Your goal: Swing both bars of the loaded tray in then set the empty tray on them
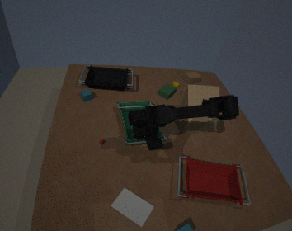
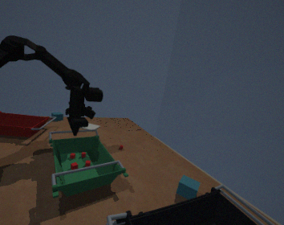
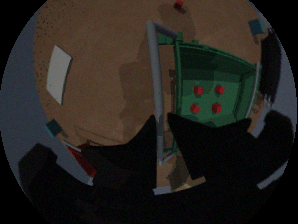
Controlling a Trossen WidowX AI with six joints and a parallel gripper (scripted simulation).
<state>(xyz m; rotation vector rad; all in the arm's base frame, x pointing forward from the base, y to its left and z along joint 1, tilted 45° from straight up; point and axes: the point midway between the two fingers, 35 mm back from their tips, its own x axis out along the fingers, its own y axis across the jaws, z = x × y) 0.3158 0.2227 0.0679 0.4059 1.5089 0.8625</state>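
Now: the red tray 310 mm behind my gripper tip, 190 mm to the left of it and 20 mm below it. From my gripper tip the other things lie so: red block (220 mm ahead, 20 mm to the right, 60 mm below); then white sheet (60 mm ahead, 290 mm to the left, 60 mm below); then green block (160 mm behind, 490 mm to the right, 40 mm below).
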